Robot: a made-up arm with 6 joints.
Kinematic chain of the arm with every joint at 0, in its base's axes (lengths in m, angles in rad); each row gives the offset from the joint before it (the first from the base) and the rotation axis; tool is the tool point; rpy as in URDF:
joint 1: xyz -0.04 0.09 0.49 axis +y
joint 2: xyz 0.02 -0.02 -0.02 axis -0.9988 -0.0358 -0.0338
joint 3: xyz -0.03 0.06 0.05 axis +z
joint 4: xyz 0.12 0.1 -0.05 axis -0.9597 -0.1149 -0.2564
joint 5: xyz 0 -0.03 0.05 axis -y
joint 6: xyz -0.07 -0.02 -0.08 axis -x
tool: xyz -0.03 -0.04 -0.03 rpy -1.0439 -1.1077 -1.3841
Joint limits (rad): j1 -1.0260..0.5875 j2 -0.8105..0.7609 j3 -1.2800..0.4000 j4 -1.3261..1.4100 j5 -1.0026..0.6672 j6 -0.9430..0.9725
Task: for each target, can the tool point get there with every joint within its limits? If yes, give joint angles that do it. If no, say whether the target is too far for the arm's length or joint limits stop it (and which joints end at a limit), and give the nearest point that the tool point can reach.
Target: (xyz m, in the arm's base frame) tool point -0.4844 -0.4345 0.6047
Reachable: no: too far | nearest point -0.1916 0.0636 0.5397 | short by 0.581 m
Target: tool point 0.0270 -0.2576 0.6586
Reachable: no: joint limits stop it (at a limit: joint 1, joint 2, joint 3, joint 5) | nearest point 0.0881 -0.0409 0.5339 | short by 0.257 m
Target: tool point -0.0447 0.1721 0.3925
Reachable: yes | joints 0.3085 -0.1785 -0.7983 -0.9389 -0.2489 -0.1225
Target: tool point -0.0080 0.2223 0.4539
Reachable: yes | joints -0.8950 -0.5018 0.0141 -1.1204 -0.2292 -0.1659
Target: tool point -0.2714 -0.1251 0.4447
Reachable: no: joint limits stop it (at a limit: joint 1, joint 2, joint 3, joint 4, joint 5) | nearest point -0.1170 0.0162 0.4482 | short by 0.209 m
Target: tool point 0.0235 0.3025 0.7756
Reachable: no: joint limits stop it (at a limit: joint 4, joint 5, joint 6) | nearest point 0.0027 0.2315 0.6821 | short by 0.119 m
